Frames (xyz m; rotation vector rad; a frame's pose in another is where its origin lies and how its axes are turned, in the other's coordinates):
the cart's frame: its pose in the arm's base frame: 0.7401 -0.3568 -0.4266 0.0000 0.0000 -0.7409
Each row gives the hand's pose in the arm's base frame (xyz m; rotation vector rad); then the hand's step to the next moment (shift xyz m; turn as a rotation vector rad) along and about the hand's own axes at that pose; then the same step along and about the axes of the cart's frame.
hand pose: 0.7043 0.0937 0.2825 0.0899 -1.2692 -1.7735
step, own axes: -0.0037 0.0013 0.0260 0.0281 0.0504 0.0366
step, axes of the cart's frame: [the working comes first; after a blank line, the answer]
step, axes of the arm's base frame: -0.0108 0.0210 0.0115 -0.0038 0.0041 0.0681

-0.0222 0.0082 0.0115 -0.0056 0.0005 0.0681
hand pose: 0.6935 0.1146 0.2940 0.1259 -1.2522 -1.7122
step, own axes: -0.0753 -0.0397 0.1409 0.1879 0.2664 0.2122
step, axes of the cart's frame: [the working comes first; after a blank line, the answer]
step, axes of the arm's base frame: -0.0667 0.1505 0.0025 -0.0513 0.0053 0.3855

-0.1508 0.0660 0.0025 -0.0415 -0.0307 0.3855
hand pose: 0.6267 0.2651 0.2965 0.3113 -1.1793 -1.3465
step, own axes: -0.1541 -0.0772 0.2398 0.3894 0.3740 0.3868
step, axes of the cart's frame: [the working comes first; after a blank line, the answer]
step, axes of the arm's base frame: -0.2018 0.2140 -0.0263 -0.1681 -0.0618 0.6396

-0.2933 0.0218 -0.0263 -0.0823 -0.1590 0.6396
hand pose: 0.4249 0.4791 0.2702 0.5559 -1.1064 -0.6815
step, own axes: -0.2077 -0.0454 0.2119 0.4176 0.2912 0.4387
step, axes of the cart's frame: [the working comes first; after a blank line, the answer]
step, axes of the arm's base frame: -0.2672 0.1074 -0.0847 -0.2263 -0.1419 0.6167

-0.2696 -0.1011 -0.0847 -0.0712 -0.2575 0.6167
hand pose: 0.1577 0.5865 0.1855 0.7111 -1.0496 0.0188
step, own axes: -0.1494 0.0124 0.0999 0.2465 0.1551 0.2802
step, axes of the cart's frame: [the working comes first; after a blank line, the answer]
step, axes of the arm's base frame: -0.1601 0.0019 -0.0826 -0.1446 -0.1084 0.3615

-0.1194 -0.1067 -0.0826 -0.0335 -0.1775 0.3615
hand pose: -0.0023 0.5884 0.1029 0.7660 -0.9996 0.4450
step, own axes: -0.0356 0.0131 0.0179 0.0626 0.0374 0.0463
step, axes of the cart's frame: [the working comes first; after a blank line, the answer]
step, axes of the arm's base frame: -0.0362 -0.0045 -0.0206 -0.0210 -0.0102 0.0832

-0.0237 -0.0278 -0.0206 -0.0086 -0.0217 0.0832
